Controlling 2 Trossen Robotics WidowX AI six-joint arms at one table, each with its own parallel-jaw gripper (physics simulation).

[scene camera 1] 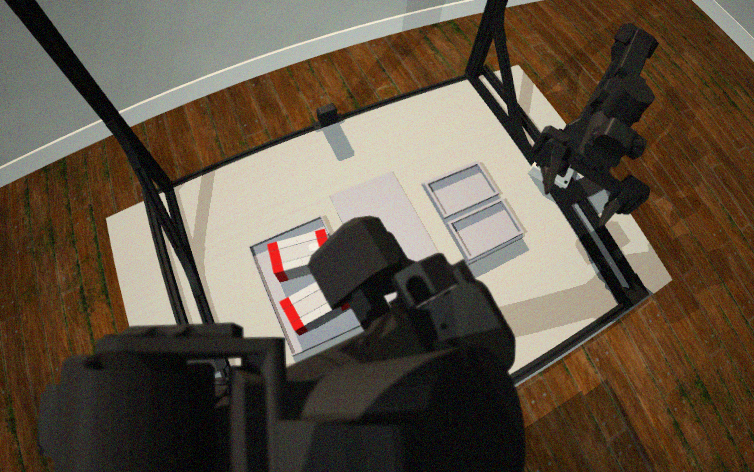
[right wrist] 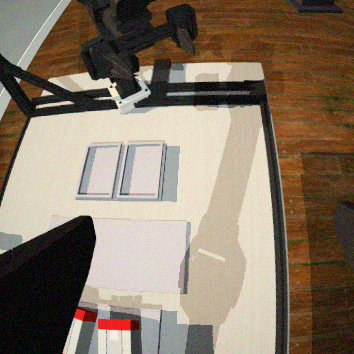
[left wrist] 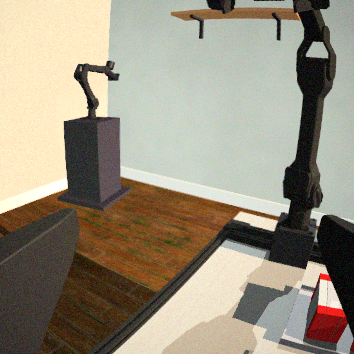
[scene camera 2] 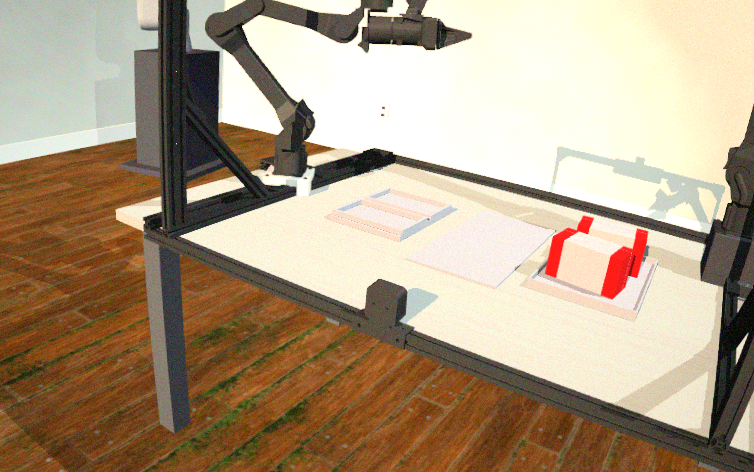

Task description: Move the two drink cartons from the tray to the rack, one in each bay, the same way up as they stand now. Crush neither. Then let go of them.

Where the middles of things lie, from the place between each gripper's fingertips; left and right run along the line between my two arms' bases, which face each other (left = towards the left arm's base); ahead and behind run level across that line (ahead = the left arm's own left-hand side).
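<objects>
Relative to the pale mat [scene camera 2: 486, 249], my right hand is 150 mm to the right, 210 mm past it and 510 mm above it.
My left gripper, also visible, is 130 mm to the left of the pale mat, 200 mm past it and 360 mm above it.
</objects>
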